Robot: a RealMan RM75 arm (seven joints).
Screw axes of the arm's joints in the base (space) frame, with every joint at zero. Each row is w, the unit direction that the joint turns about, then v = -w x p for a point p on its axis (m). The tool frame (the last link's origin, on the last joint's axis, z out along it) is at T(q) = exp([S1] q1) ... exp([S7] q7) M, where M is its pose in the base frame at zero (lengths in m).
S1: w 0 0 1 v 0 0 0
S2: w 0 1 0 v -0.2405 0 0
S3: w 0 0 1 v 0 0 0
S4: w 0 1 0 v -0.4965 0 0
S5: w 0 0 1 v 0 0 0
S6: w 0 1 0 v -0.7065 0 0
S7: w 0 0 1 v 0 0 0
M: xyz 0 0 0.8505 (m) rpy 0 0 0 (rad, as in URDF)
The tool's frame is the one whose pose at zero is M.
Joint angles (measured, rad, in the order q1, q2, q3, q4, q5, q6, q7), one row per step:
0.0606 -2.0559 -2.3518 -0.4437 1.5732 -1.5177 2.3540
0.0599 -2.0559 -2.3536 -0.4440 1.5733 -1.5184 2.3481
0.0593 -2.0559 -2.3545 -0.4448 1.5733 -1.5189 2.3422
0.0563 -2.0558 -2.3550 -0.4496 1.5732 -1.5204 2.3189
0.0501 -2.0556 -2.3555 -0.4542 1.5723 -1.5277 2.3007
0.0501 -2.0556 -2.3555 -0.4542 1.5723 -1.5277 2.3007
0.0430 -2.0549 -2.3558 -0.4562 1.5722 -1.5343 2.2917
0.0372 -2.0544 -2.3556 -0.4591 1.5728 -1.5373 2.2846
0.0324 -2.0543 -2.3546 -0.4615 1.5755 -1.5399 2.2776
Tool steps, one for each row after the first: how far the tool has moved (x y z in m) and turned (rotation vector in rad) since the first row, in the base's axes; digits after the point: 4 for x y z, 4 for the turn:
0.0001 0.0003 0.0003 0.0002 -0.0044 0.0032
0.0001 0.0007 0.0006 -0.0002 -0.0085 0.0058
0.0008 0.0025 0.0015 -0.0040 -0.0230 0.0138
0.0027 0.0055 0.0027 -0.0064 -0.0377 0.0110
0.0027 0.0055 0.0027 -0.0064 -0.0377 0.0110
0.0045 0.0083 0.0034 -0.0084 -0.0463 0.0034
0.0057 0.0108 0.0041 -0.0106 -0.0506 -0.0021
0.0069 0.0126 0.0041 -0.0155 -0.0548 -0.0067

